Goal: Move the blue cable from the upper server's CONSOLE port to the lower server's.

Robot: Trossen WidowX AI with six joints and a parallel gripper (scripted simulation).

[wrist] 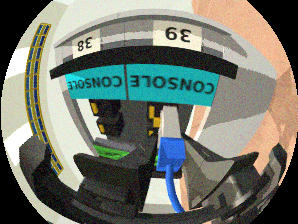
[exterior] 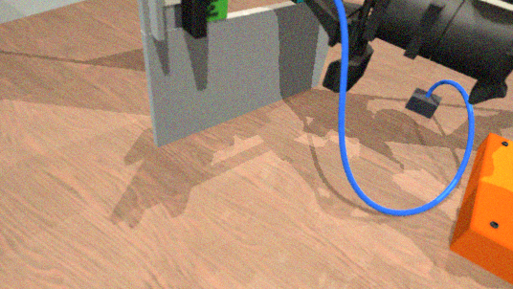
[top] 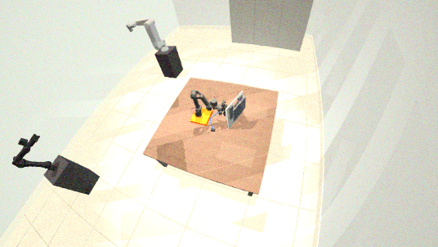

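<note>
Right now my gripper tip is right at the plug. The rest, counted from my gripper tip: black anchor block 180 mm to the right, 180 mm below, 170 mm behind.
</note>
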